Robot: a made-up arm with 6 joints. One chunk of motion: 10 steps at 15 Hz.
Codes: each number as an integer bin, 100 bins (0 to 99) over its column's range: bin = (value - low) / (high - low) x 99, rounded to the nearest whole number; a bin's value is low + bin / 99 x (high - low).
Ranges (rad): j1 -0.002..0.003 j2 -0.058..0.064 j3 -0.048..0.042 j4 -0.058..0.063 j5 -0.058..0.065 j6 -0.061..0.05
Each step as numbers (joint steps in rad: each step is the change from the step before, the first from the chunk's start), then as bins.
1 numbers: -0.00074 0.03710 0.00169 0.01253 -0.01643 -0.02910
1 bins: 25 77 55 58 33 28
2 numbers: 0.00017 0.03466 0.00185 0.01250 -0.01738 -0.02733
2 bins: 43 75 55 58 33 30
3 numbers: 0.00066 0.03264 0.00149 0.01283 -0.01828 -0.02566
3 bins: 53 74 54 58 32 32
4 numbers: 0.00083 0.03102 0.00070 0.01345 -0.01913 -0.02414
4 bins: 56 72 54 58 31 33
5 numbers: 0.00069 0.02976 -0.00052 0.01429 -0.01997 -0.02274
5 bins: 53 71 52 59 31 34
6 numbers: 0.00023 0.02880 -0.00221 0.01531 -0.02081 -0.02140
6 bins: 44 70 50 60 30 35
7 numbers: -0.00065 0.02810 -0.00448 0.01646 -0.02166 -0.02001
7 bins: 27 70 48 61 29 37
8 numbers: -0.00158 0.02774 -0.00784 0.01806 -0.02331 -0.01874
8 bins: 8 70 44 62 28 38
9 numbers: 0.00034 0.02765 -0.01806 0.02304 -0.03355 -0.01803
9 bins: 46 70 33 66 20 38
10 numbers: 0.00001 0.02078 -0.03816 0.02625 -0.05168 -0.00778
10 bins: 40 64 11 69 5 47
